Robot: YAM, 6 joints.
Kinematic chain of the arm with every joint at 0, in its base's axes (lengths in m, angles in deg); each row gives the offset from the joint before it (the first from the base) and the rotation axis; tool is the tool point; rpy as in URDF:
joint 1: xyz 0 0 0.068 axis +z
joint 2: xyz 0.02 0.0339 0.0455 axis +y
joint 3: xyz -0.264 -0.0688 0 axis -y
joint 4: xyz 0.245 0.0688 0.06 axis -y
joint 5: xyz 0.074 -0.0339 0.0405 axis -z
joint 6: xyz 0.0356 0 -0.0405 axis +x
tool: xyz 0 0 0 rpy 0 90 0
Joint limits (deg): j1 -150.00..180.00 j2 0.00..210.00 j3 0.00..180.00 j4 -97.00..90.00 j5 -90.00..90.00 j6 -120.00..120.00
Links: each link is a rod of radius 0.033 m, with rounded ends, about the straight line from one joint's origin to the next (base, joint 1, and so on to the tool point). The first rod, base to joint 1, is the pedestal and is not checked.
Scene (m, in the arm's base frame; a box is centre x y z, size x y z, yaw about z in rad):
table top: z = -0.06
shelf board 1: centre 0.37 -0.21 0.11 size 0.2 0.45 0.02 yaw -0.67
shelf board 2: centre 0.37 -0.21 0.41 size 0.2 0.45 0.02 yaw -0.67
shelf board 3: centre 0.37 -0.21 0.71 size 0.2 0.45 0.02 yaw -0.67
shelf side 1: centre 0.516 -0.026 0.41 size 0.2 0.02 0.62 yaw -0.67
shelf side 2: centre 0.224 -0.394 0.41 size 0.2 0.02 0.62 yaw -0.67
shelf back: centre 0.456 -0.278 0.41 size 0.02 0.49 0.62 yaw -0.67
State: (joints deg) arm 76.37 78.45 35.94 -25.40 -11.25 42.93
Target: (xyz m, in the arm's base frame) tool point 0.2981 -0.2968 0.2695
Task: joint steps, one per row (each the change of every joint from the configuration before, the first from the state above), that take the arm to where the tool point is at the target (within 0.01 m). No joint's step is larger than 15 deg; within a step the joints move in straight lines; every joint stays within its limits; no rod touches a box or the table.
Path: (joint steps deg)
1: -13.48 2.70 4.73 2.13 1.15 0.00
2: -13.48 2.70 4.72 2.13 1.15 0.00
3: -13.48 2.69 4.73 2.13 1.16 0.00
4: -13.48 2.70 4.73 2.13 1.15 0.00
5: -13.48 2.70 4.72 2.13 1.15 0.00
6: -13.48 2.70 4.73 2.13 1.15 0.00
7: -13.48 2.70 4.73 2.13 1.15 0.00
8: -13.48 2.69 4.73 2.13 1.16 0.00
9: -13.48 2.70 4.72 2.13 1.15 0.00

